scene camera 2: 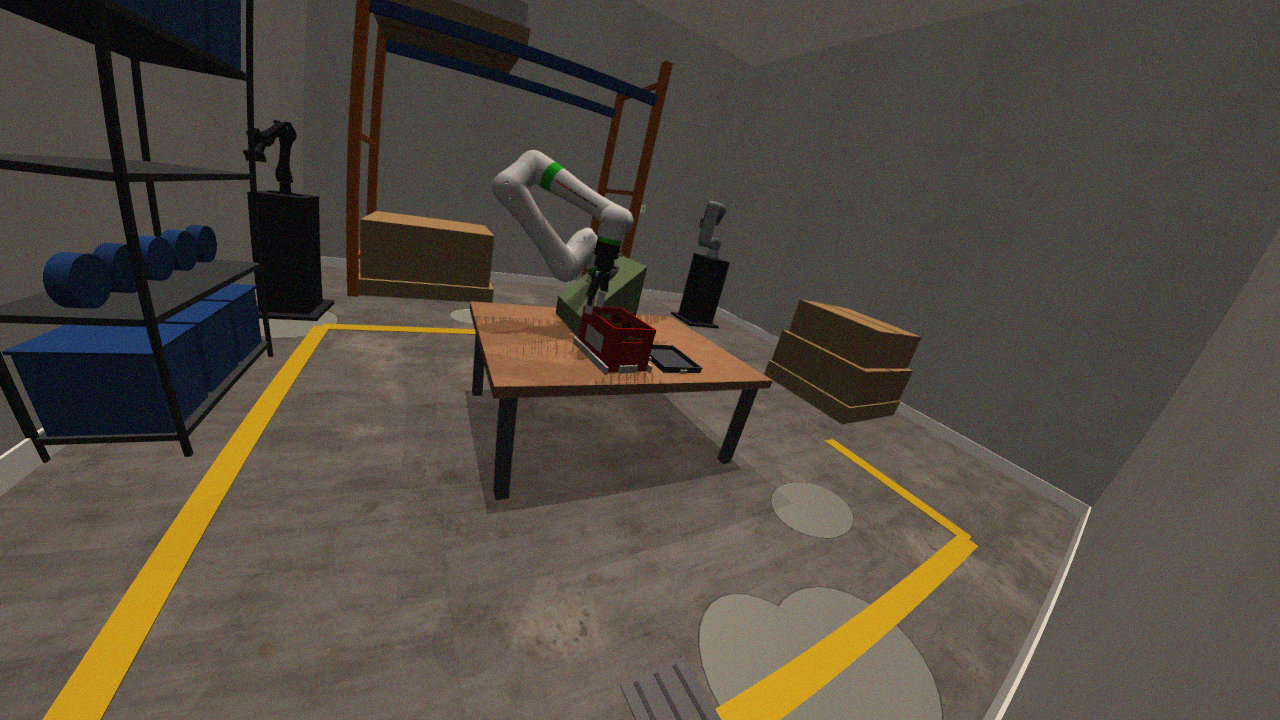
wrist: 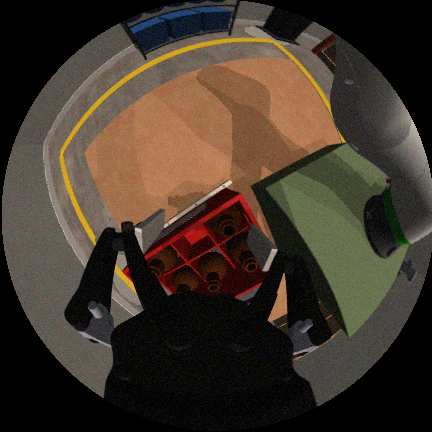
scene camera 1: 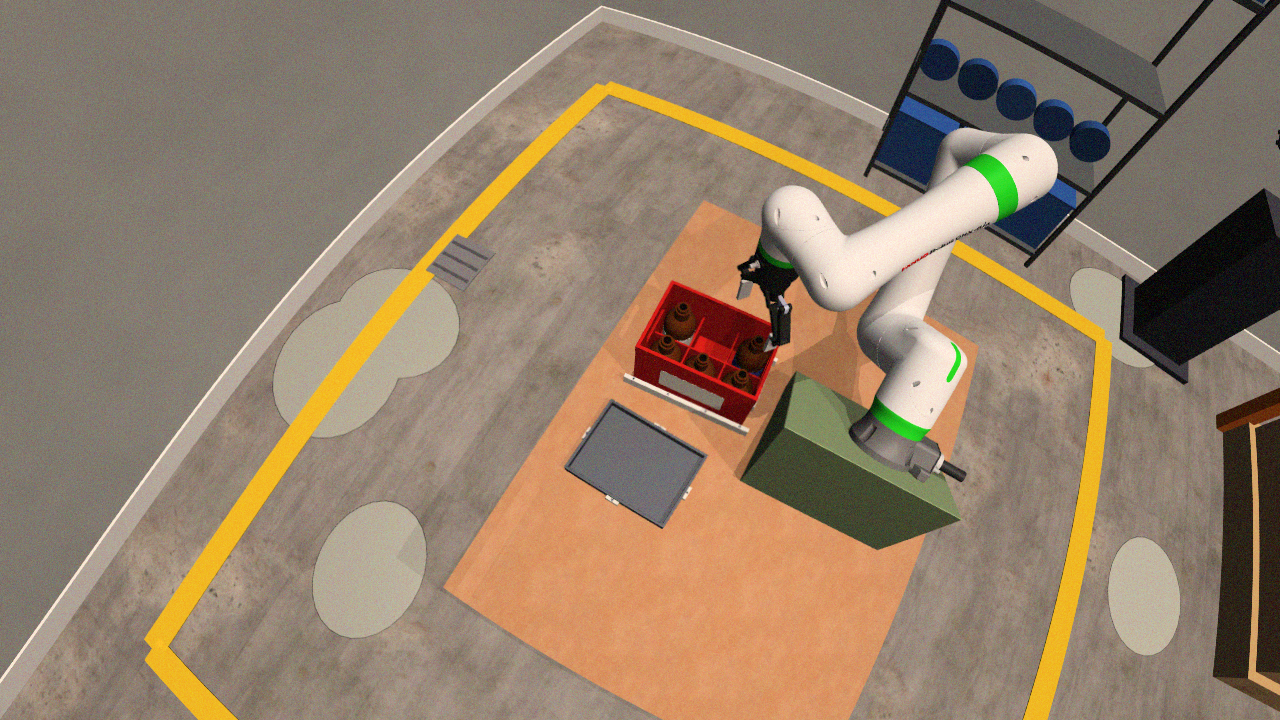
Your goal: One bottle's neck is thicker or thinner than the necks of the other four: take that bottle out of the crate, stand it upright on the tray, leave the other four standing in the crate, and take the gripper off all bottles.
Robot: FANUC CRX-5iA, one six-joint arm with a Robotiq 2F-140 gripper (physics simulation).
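Places are measured from the arm's base along level axes (x ahead, y left, z up), in centimetres.
Pixels of known places: gripper, fingertip midpoint: (scene camera 2: 593,310) (wrist: 207,226) (scene camera 1: 756,322); arm's base, link origin: (wrist: 381,225) (scene camera 1: 880,449).
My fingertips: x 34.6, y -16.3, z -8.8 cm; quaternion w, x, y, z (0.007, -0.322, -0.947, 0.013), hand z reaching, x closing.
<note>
For each thing: its middle in the pictures, then the offset to it from my fingertips. "*": a spot on its surface instead.
- red crate, body centre: (scene camera 1: 707,356) (wrist: 201,252) (scene camera 2: 614,337) dx +6.2, dy +8.5, dz -8.9 cm
- back-left bottle, body centre: (scene camera 1: 679,324) (wrist: 162,254) dx +15.5, dy +4.8, dz -9.1 cm
- front-left bottle, body centre: (scene camera 1: 664,356) (wrist: 185,276) (scene camera 2: 633,346) dx +14.2, dy +13.8, dz -9.1 cm
- front-middle bottle, body centre: (scene camera 1: 698,373) (wrist: 211,265) dx +5.8, dy +13.3, dz -9.1 cm
- front-right bottle, body centre: (scene camera 1: 735,389) (wrist: 241,247) (scene camera 2: 613,330) dx -3.1, dy +12.0, dz -9.1 cm
- back-right bottle, body centre: (wrist: 223,216) (scene camera 1: 751,356) dx -2.5, dy +2.7, dz -9.1 cm
- grey tray, surface spot: (scene camera 1: 635,465) * dx +7.2, dy +36.4, dz -17.1 cm
- low white strip, surface spot: (scene camera 1: 684,404) * dx +5.3, dy +18.9, dz -15.0 cm
The red crate (scene camera 1: 735,408) (scene camera 2: 630,352) (wrist: 231,194) stands on the table with five brown bottles upright in its compartments. In scene camera 1 they are a back-left bottle (scene camera 1: 681,320), a front-left bottle (scene camera 1: 666,348), a front-middle bottle (scene camera 1: 702,363), a front-right bottle (scene camera 1: 740,381) and a back-right bottle (scene camera 1: 753,352); the back-middle compartment is empty. I cannot tell which neck differs. My gripper (scene camera 1: 760,315) (scene camera 2: 597,295) (wrist: 207,226) is wide open and empty over the crate's back side, one finger near the back-right bottle. The grey tray (scene camera 1: 635,465) (scene camera 2: 674,359) is empty.
A large green block (scene camera 1: 832,483) (scene camera 2: 630,279) (wrist: 310,225) stands on the table right of the crate in scene camera 1, beside the arm's base. A low white strip (scene camera 1: 684,404) runs along the crate's front, between it and the tray.
</note>
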